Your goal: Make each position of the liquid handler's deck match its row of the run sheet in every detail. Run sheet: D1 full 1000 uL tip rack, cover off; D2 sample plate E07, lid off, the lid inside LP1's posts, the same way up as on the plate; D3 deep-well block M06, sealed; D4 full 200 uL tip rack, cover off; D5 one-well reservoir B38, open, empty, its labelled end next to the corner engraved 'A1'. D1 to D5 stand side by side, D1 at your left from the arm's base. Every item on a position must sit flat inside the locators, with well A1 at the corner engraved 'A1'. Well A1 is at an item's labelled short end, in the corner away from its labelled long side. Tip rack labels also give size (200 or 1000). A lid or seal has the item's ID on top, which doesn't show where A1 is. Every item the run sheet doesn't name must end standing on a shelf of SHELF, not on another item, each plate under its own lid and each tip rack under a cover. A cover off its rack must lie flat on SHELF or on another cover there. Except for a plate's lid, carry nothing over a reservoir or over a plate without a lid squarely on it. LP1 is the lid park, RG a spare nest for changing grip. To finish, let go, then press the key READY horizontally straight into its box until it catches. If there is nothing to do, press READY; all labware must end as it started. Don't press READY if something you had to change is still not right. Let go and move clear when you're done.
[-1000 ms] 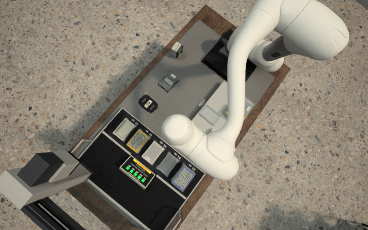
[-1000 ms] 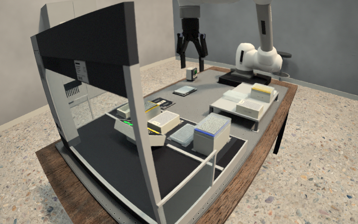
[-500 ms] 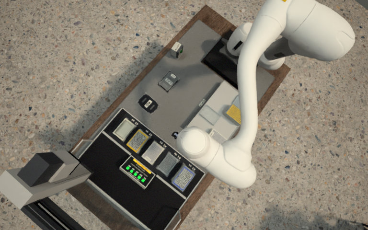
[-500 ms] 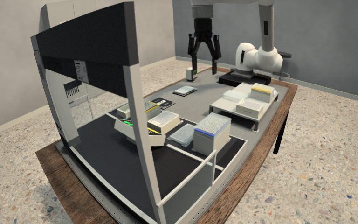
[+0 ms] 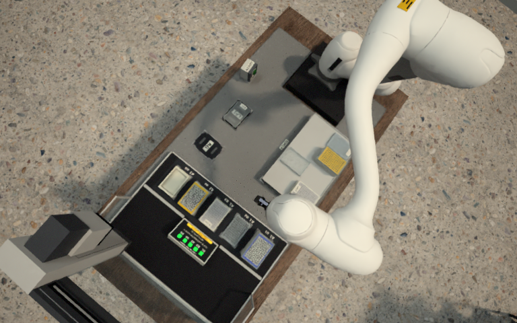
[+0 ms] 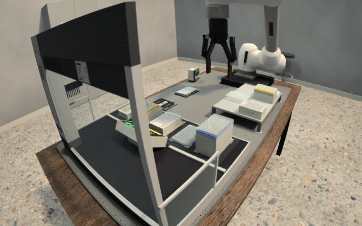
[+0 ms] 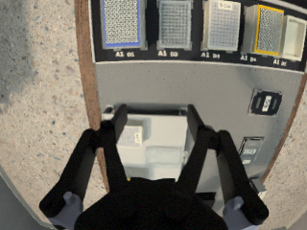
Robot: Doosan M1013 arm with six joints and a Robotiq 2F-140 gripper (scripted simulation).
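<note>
Now: hand 150 mm short of the blue-rimmed tip rack, 80 mm to the right of it and 180 mm above it. Also, from my hand: shelf (330 mm behind, 50 mm to the left, 250 mm below); then clear plate (160 mm ahead, 40 mm to the right, 250 mm below); then yellow-rimmed tip rack (160 mm ahead, 300 mm to the right, 210 mm below).
</note>
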